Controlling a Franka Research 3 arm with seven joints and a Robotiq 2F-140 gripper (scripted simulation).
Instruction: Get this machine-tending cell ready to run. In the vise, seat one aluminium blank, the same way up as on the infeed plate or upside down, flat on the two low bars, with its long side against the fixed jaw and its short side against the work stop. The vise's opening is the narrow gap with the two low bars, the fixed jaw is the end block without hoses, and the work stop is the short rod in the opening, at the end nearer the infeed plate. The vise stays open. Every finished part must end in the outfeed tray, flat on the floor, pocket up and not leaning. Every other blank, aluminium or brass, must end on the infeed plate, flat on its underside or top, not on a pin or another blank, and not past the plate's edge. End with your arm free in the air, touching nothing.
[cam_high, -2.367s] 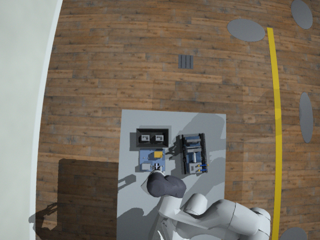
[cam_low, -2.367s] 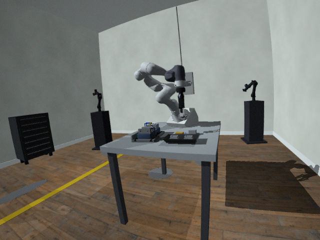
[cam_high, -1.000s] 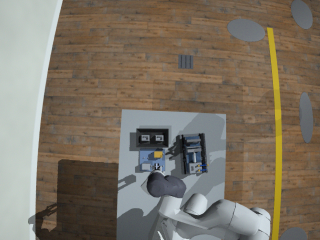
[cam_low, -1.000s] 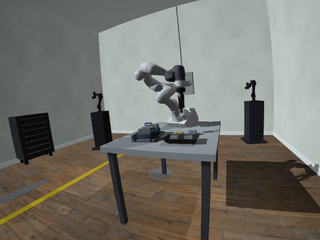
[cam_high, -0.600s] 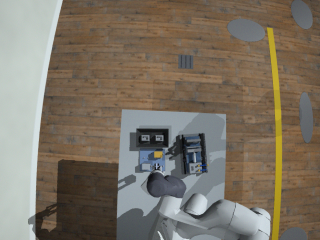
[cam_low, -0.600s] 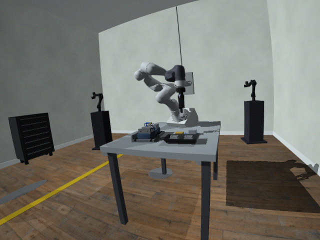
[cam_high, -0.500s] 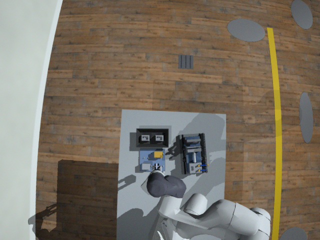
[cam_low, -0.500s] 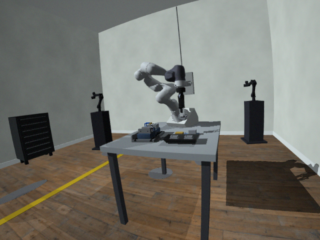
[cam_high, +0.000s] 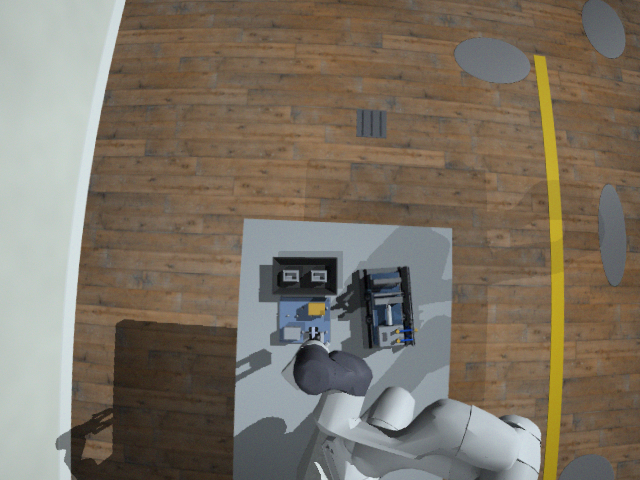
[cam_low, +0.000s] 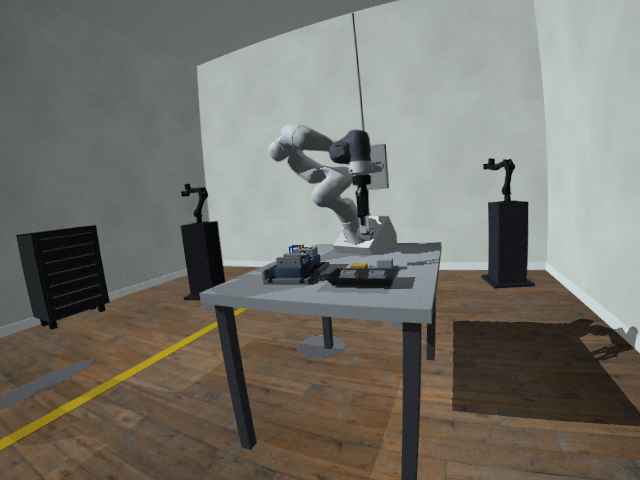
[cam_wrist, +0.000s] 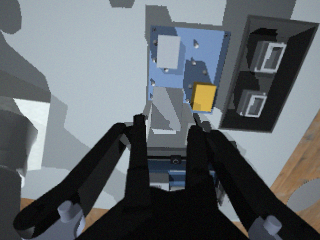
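Now: the brass blank 17 cm below my hand, 8 cm ahead of it and 3 cm to the right of it. Round my hand: vise: 28 cm to the right, 15 cm below, 4 cm ahead.
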